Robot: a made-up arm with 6 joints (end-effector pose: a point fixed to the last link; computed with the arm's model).
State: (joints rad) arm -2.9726 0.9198 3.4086 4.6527 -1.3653 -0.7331
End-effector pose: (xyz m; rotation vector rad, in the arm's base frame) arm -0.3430 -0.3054 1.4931 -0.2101 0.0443 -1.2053
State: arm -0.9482 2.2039 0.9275 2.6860 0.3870 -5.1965
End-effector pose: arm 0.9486 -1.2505 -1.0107 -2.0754 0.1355 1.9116
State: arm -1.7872 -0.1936 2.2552 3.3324 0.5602 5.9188
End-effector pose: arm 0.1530 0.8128 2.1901 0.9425 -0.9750 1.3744
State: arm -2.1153 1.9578 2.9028 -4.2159 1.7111 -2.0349
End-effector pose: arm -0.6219 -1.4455 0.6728 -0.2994 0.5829 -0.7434
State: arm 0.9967 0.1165 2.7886 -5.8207 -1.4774 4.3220
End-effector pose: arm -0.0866 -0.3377 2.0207 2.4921 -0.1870 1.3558
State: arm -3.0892 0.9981 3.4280 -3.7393 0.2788 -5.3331
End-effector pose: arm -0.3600 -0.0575 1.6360 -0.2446 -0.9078 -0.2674
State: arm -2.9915 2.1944 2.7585 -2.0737 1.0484 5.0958
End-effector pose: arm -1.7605 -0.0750 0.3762 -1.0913 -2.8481 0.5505
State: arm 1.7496 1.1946 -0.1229 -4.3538 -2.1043 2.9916
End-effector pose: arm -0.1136 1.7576 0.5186 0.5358 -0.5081 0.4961
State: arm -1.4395 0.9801 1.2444 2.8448 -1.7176 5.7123
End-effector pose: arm 0.1469 -1.6630 1.8401 1.1907 -0.5653 2.0447
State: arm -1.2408 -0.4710 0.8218 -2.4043 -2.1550 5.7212
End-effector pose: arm -0.0690 0.6324 2.2388 0.4224 0.7619 1.0397
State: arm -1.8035 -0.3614 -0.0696 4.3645 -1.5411 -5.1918
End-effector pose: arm 0.1578 -0.3488 2.1795 0.1508 -0.3539 -0.1261
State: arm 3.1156 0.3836 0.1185 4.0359 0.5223 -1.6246
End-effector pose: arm -1.5291 0.1366 1.5829 0.8434 2.4689 -0.8752
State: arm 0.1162 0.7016 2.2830 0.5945 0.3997 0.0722
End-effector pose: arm 0.5981 0.1244 2.3575 -0.5155 -1.9306 -0.3868
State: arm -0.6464 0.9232 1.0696 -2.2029 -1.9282 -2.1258
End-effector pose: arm 1.4415 -0.8519 1.7295 -1.9660 -1.7928 -0.3993
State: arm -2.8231 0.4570 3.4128 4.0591 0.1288 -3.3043
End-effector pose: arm 0.2301 0.1026 1.5562 2.3586 0.3758 0.5142
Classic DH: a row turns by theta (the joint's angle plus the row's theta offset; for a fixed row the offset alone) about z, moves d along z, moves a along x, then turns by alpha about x. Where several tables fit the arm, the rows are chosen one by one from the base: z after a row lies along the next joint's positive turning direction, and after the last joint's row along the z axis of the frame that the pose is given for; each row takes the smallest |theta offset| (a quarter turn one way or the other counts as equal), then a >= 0, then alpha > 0; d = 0 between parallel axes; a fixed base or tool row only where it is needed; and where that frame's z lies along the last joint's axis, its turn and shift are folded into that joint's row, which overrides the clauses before.
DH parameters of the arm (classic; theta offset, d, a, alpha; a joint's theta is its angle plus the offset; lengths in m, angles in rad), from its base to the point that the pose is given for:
joint 1: 0 0.5278 0.1694 -1.5708
joint 2: -1.5708 0 1.2097 3.1416
joint 3: 0 0 0.2518 -1.5708
joint 4: 0 -0.6799 0 1.5708
joint 5: 0 0 0 -1.5708
joint 6: 1.5708 -0.249 0 1.5708
tool (fixed): -1.5708 0 0 0

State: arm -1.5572 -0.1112 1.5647 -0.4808 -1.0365 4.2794
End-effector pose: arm 0.0976 0.1123 2.5258 1.3831 -1.2613 -0.1082
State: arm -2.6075 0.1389 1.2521 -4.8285 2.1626 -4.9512
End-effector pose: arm -0.1783 -0.3439 2.3330 2.3275 -0.5257 -0.8739
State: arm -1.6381 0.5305 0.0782 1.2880 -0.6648 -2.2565
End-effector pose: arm -0.2588 -1.6469 1.3764 0.9027 -0.4757 -2.3924
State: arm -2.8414 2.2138 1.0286 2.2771 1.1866 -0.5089
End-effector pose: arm -1.4028 -0.6181 -0.8756 0.3661 0.5288 -0.7587
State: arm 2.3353 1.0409 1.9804 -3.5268 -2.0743 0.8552
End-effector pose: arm -0.7556 0.9063 1.8590 -1.0793 0.1742 -0.4708
